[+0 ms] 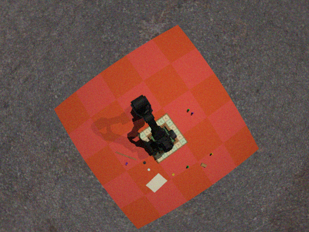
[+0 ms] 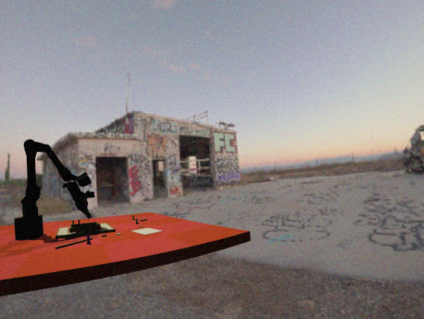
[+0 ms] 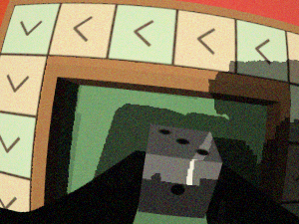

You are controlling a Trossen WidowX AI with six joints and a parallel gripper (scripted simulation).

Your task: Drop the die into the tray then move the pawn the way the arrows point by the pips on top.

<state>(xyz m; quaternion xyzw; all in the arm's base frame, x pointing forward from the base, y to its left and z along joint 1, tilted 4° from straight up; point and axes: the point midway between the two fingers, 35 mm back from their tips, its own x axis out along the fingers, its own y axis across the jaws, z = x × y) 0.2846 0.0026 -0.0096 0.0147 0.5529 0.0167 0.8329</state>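
Right now my gripper tip is 11 cm to the left of the orange-brown pawn, 5 cm above it and 4 cm short of it. From my gripper tip the other things lie so: die (right at my gripper tip); white disc (23 cm to the right, 12 cm ahead, 7 cm below); green dice tray (7 cm below, 3 cm behind).
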